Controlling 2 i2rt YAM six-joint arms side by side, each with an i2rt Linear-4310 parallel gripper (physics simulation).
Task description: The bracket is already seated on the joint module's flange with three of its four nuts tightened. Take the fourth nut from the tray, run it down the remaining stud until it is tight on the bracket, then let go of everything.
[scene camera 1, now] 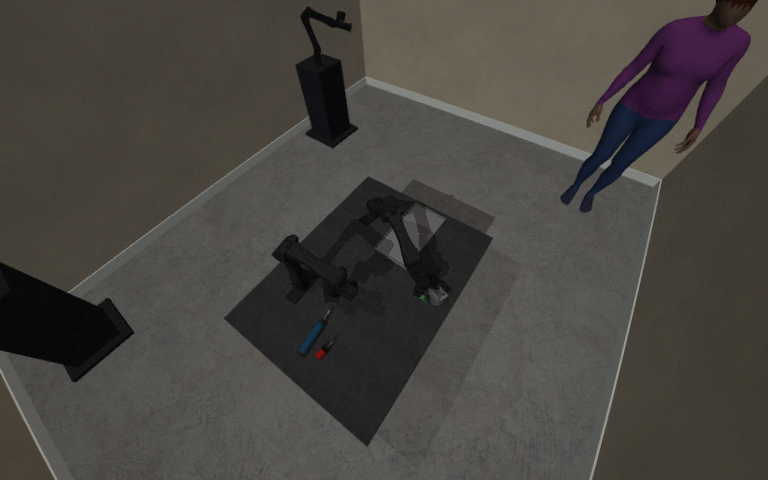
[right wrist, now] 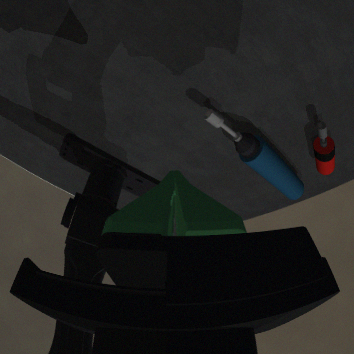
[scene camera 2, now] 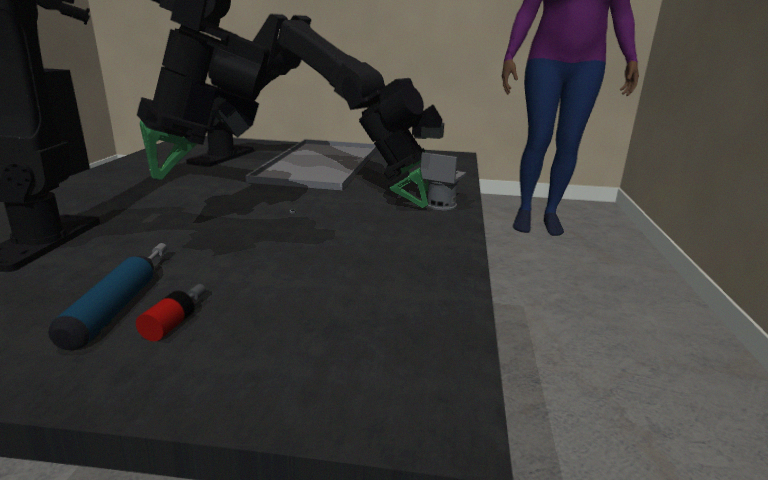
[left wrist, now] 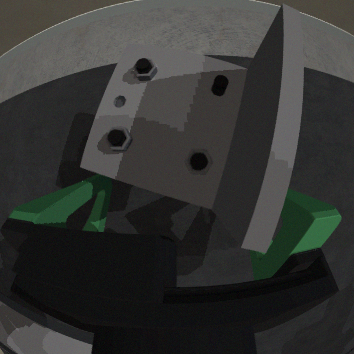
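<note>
The grey bracket sits on the round joint module. In the left wrist view nuts surround three studs; the fourth stud, upper right beside the upright plate, shows no nut. A small nut lies on the dark table in scene camera 2, outside the tray. My left gripper is open and empty, low beside the module, its green fingers spread to either side below the bracket. The far finger is mostly hidden in scene camera 2. My right gripper is shut and empty above the table.
A blue screwdriver-like tool and a shorter red one lie at the near left of the table. The table's right edge runs close to the module. A person stands beyond the table.
</note>
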